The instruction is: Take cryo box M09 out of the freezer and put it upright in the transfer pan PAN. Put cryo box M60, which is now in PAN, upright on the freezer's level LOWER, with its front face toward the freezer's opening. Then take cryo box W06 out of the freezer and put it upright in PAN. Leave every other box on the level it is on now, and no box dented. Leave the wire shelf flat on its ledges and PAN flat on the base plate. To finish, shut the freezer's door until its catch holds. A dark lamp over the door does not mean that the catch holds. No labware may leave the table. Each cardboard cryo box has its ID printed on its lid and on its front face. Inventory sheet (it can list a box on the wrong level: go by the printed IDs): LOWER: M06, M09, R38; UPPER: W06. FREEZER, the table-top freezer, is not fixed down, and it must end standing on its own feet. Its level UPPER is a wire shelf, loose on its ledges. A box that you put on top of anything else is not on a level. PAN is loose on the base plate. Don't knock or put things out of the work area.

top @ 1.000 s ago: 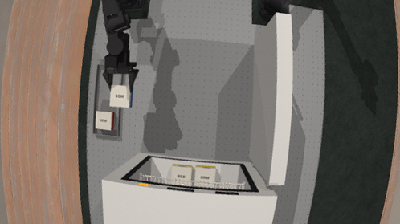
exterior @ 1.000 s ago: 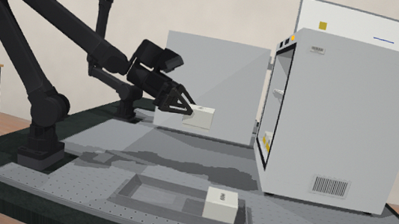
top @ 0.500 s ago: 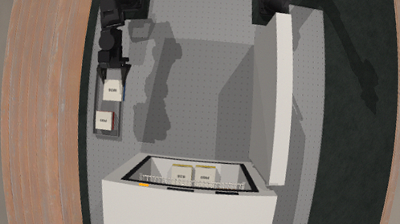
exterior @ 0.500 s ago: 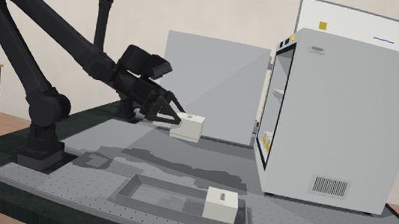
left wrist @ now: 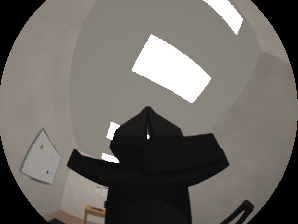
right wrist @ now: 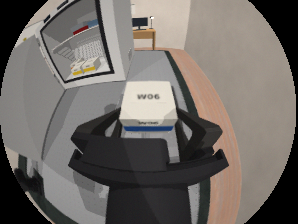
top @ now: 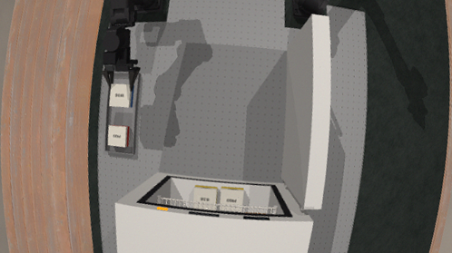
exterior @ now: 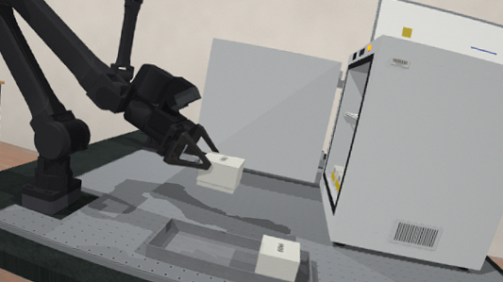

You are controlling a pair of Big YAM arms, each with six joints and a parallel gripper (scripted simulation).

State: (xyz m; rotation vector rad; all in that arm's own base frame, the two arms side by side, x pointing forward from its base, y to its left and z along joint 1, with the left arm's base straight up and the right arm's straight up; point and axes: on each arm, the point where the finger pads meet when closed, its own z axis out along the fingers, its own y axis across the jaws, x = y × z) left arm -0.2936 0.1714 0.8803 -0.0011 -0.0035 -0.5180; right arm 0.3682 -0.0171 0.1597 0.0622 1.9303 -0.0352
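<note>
The grey pan lies 80 mm ahead of my right hand, 50 mm to the right of it and 170 mm below it. Round my right hand: freezer door: 60 mm ahead, 600 mm to the left, 100 mm above; then white cryo box: 350 mm ahead, 380 mm to the left, 70 mm below.
</note>
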